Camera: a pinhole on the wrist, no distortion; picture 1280 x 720 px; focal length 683.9 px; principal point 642.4 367.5 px. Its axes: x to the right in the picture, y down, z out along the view. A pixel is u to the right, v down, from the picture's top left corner.
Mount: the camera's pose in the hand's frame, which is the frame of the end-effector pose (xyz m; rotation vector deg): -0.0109 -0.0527 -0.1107 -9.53 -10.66 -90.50
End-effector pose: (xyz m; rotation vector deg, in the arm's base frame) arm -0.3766 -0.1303 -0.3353 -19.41 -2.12 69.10
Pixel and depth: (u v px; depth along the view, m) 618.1 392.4 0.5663
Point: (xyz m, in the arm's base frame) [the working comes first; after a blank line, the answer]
In the camera's frame: -0.0201 0.0206 0.5663

-0.5496 0.0061 0.0536
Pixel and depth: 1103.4 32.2 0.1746
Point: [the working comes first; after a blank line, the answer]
In the camera's frame: 0.1177 -0.0856 0.1746

-0.3147 -0.2424 -0.2048
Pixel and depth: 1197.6 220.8 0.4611
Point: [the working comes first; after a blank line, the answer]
In the camera's frame: 0.3743 -0.0989 0.4611

-0.2224 -0.2401 0.1688
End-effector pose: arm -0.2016 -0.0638 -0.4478 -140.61 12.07 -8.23
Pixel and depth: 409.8 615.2 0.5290
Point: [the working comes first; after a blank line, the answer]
In the camera's frame: -0.1799 0.1916 0.5290

0.0034 -0.0545 -0.8736
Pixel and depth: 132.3 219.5 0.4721
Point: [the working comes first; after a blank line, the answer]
In the camera's frame: -0.3521 -0.1022 0.4721

-0.3149 -0.1824 -0.9127
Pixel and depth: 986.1 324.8 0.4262
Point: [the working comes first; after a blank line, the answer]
In the camera's frame: 0.2142 -0.0266 0.4262

-0.1723 0.2881 -0.6181
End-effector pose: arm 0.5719 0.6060 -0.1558 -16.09 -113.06 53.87
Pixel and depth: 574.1 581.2 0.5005
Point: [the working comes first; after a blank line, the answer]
In the camera's frame: -0.0500 0.1564 0.5005

0.1773 0.5658 -0.2520
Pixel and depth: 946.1 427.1 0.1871
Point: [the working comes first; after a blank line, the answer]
In the camera's frame: 0.0831 0.0163 0.1871

0.5127 0.4981 -0.1162
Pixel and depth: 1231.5 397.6 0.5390
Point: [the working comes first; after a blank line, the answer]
In the camera's frame: 0.4643 0.0237 0.5390

0.2162 0.0795 -0.0385
